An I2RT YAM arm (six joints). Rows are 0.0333 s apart.
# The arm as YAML. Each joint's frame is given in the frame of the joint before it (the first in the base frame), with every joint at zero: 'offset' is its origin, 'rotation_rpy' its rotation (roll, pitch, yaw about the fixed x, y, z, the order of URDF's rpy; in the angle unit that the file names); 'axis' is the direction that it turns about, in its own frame. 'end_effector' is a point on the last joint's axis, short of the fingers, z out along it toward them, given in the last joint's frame.
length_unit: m
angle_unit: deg
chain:
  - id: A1
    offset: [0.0, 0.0, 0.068]
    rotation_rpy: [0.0, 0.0, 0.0]
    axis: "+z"
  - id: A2
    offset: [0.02, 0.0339, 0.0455]
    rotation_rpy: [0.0, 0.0, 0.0]
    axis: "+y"
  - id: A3
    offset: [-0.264, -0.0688, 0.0]
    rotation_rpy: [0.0, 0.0, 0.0]
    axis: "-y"
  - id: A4
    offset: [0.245, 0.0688, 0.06]
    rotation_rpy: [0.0, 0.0, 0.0]
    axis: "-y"
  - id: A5
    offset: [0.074, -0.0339, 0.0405]
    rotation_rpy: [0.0, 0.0, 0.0]
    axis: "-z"
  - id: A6
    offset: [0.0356, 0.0, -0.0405]
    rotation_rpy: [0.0, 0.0, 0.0]
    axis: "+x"
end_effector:
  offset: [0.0, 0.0, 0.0]
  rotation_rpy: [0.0, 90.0, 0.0]
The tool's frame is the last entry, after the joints.
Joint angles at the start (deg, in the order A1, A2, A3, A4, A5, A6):
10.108 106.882 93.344 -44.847 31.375 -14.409
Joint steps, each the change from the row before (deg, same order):
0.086 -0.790 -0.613 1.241 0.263 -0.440
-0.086 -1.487 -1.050 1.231 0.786 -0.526
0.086 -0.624 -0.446 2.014 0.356 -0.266
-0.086 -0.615 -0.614 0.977 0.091 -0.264
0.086 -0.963 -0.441 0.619 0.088 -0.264
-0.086 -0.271 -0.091 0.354 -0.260 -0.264
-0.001 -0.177 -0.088 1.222 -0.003 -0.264
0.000 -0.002 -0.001 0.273 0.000 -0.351
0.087 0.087 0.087 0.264 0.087 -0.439
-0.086 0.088 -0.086 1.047 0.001 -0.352
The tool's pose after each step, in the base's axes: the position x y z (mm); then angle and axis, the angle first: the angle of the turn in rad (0 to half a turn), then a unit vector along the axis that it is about. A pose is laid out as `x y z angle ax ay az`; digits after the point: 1 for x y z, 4 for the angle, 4 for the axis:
399.2 52.8 281.5 2.6100 -0.1289 0.9507 -0.2822
395.2 51.1 287.1 2.5869 -0.1257 0.9486 -0.2905
395.5 51.5 291.0 2.5521 -0.1217 0.9479 -0.2945
394.2 50.7 292.8 2.5378 -0.1202 0.9475 -0.2964
391.4 50.7 297.4 2.5200 -0.1196 0.9470 -0.2980
391.1 50.2 299.0 2.5122 -0.1205 0.9472 -0.2970
392.1 50.4 301.1 2.4918 -0.1191 0.9471 -0.2982
392.4 50.4 301.4 2.4891 -0.1212 0.9464 -0.2992
393.1 51.1 301.7 2.4868 -0.1245 0.9455 -0.3010
394.7 50.8 301.9 2.4746 -0.1242 0.9450 -0.3026

